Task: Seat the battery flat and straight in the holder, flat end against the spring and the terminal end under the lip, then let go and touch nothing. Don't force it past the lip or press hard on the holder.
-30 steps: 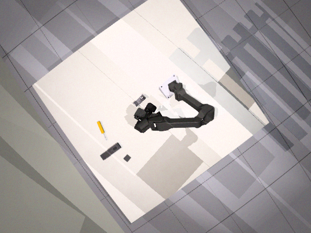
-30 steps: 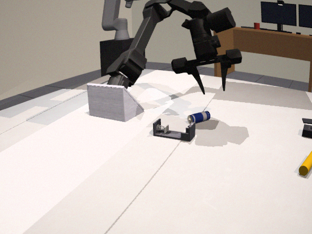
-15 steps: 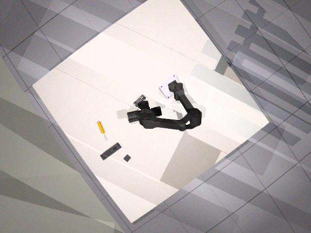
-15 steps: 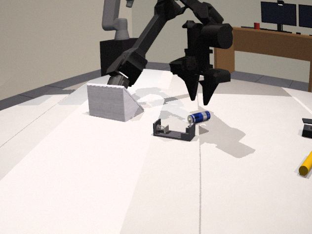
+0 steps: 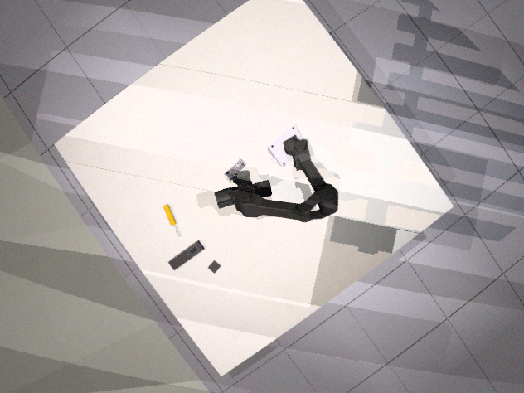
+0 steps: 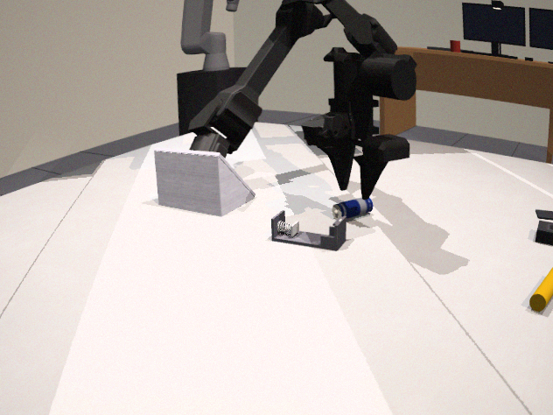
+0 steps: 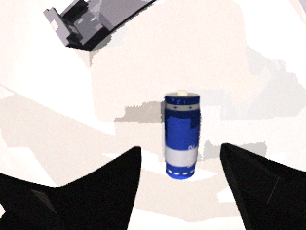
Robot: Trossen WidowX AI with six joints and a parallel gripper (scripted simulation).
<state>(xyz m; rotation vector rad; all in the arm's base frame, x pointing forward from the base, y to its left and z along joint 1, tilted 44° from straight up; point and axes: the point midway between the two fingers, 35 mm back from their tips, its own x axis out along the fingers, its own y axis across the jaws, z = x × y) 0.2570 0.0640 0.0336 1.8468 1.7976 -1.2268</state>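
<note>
Right now my gripper tip is 20 mm above the battery. The rest, counted from my gripper tip: small dark square 300 mm ahead, 190 mm to the left, 30 mm below; then yellow-handled screwdriver 350 mm ahead, 70 mm to the right, 20 mm below; then dark flat bar 380 mm ahead, 80 mm to the left, 20 mm below.
</note>
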